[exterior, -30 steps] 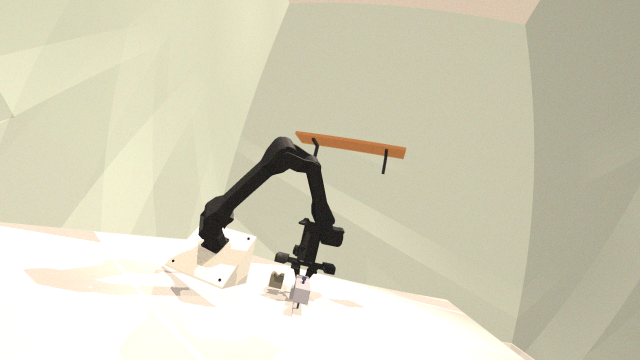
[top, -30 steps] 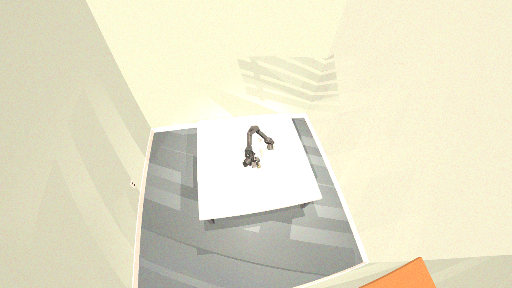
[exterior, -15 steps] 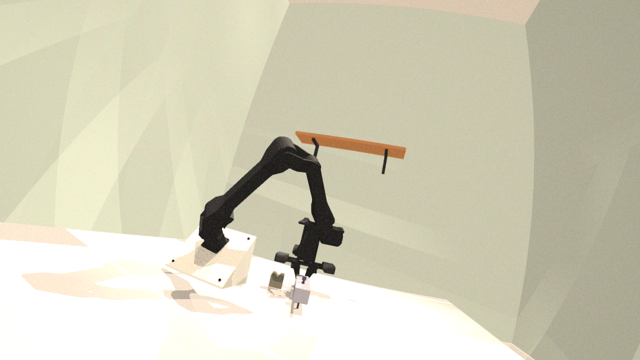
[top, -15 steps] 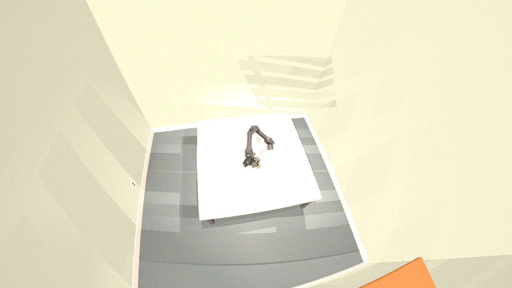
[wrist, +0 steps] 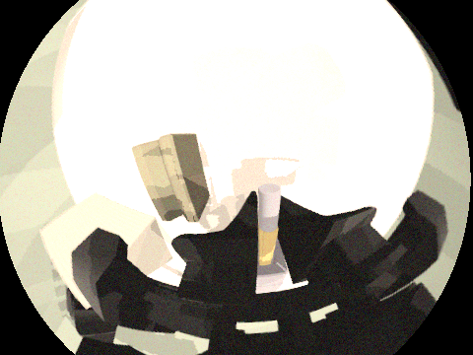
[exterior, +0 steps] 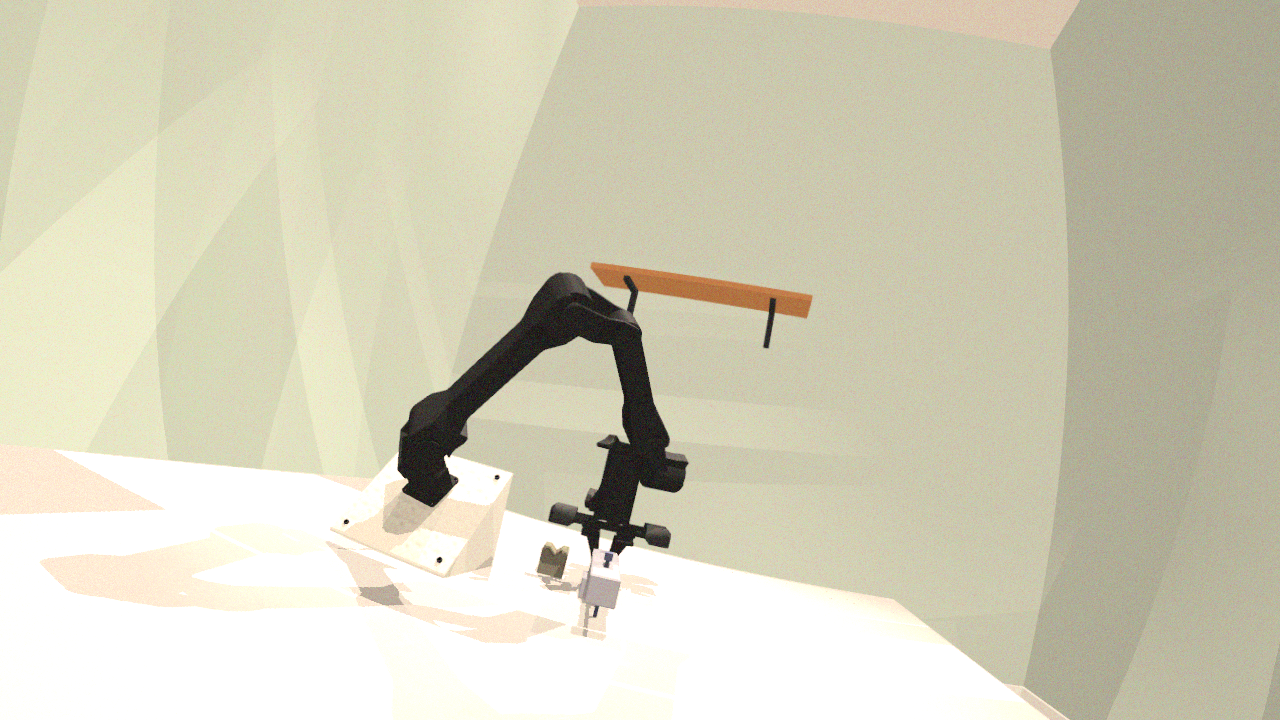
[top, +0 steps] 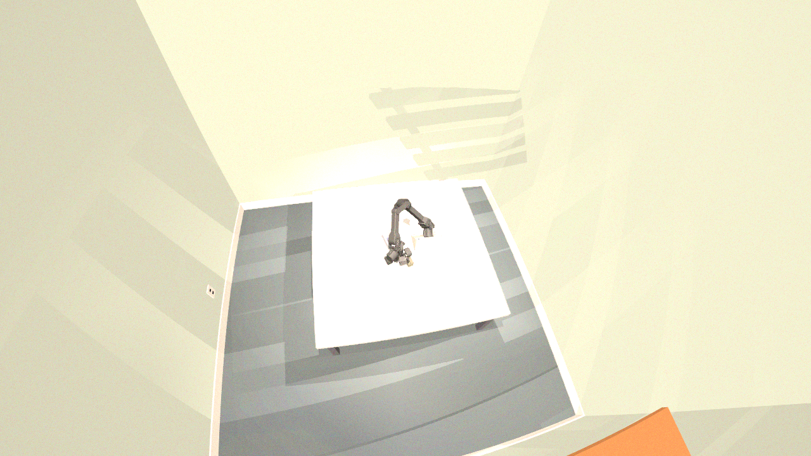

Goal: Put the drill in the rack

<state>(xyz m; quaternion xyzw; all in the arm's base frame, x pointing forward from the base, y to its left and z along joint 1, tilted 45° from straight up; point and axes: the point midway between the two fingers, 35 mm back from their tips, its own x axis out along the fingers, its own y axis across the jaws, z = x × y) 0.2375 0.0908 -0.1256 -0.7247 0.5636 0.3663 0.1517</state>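
Right now the drill is 40 mm to the right of my gripper tip, 40 mm above it and 10 mm ahead of it. The rest, counted from my gripper tip: light grey box: 130 mm to the right, 50 mm ahead, 30 mm above; then rack: 80 mm behind, 10 mm above; then small dark key: 150 mm to the right, 60 mm ahead, 40 mm above.
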